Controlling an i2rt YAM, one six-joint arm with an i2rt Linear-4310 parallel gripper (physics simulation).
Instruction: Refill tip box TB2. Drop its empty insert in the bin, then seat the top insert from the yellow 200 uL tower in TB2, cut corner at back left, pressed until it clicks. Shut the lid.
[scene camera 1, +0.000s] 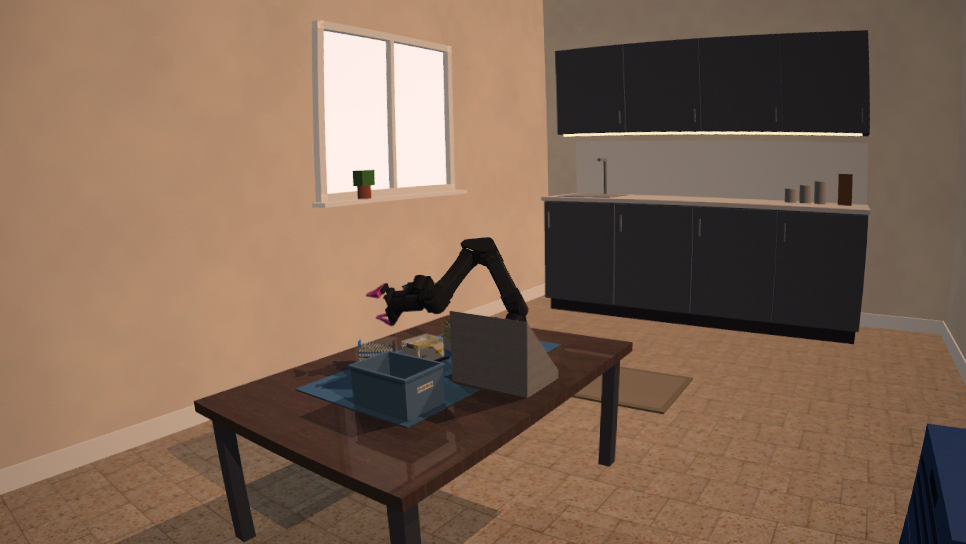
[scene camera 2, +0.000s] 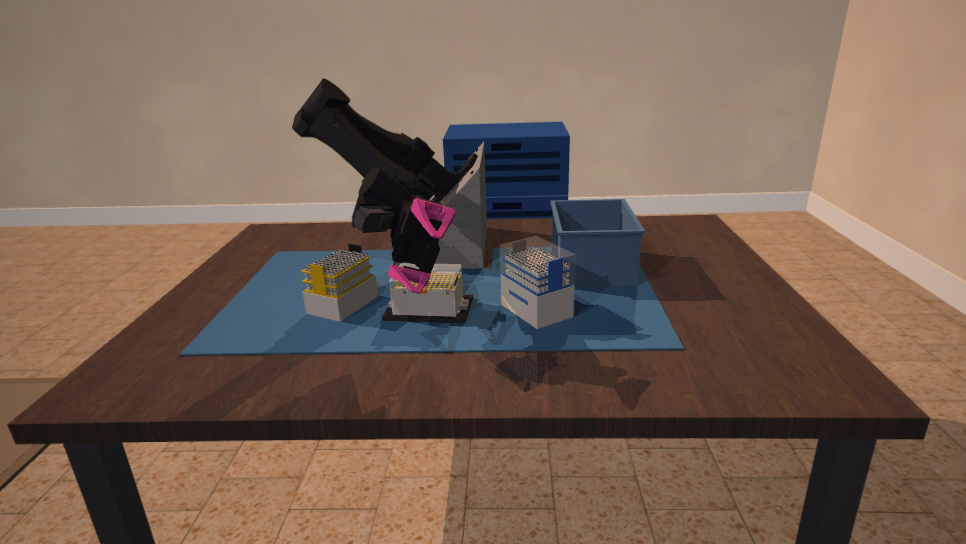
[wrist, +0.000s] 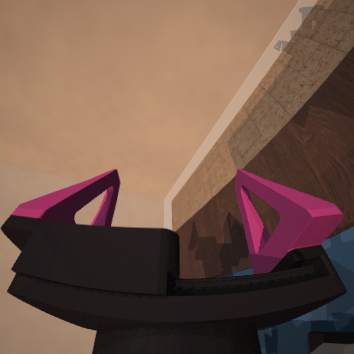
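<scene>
TB2 is a pale box on a black base at the middle of the mat. A yellow perforated insert shows inside its top; the lid's state is unclear. The yellow tower stands left of it in scene camera 2, with several stacked layers of tips on a white base. The blue-grey bin stands at the mat's back right in scene camera 2. My gripper is open and empty, raised above the table and tilted sideways, its pink fingers pointing toward the wall.
A blue tower under a clear cover stands between TB2 and the bin. A grey wedge rises behind TB2 in scene camera 2. The blue mat lies on the wooden table.
</scene>
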